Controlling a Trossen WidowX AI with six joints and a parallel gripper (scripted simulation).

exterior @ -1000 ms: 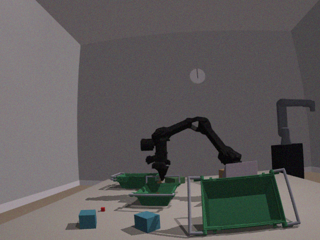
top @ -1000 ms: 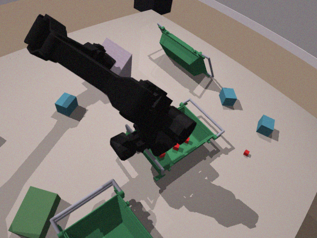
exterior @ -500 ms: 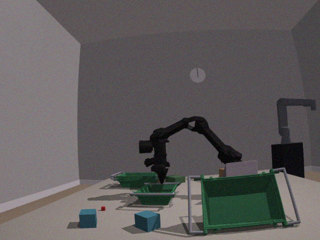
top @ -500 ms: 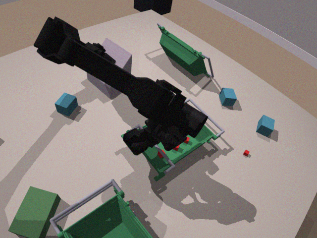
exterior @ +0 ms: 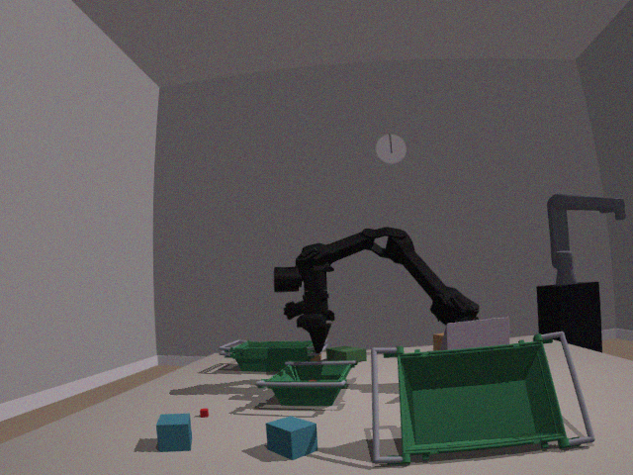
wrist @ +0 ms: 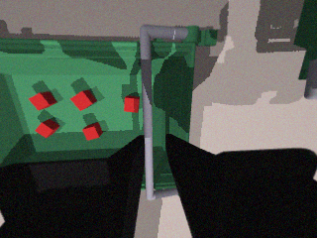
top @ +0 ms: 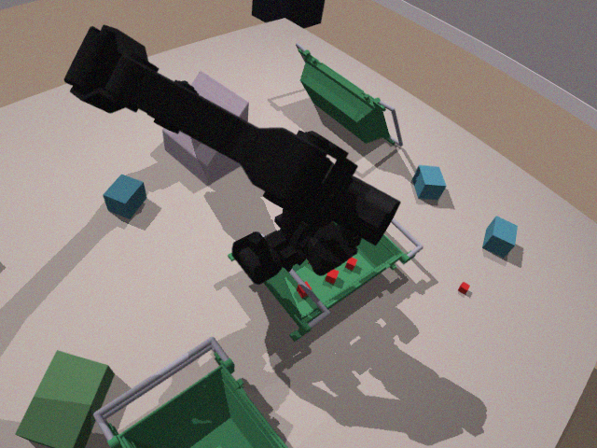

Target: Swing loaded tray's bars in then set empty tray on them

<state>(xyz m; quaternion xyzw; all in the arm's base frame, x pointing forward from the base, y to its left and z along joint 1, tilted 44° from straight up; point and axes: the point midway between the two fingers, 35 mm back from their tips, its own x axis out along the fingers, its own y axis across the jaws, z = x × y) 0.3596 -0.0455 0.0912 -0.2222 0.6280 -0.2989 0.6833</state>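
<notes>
Now: gripper tip 450 mm to the right of the green tray, 260 mm past it and 20 mm above it. Also, from my gripper tip: green box (360 mm to the right, 70 mm below, 70 mm behind); small red block (250 mm to the left, 220 mm ahead, 80 mm below).
</notes>
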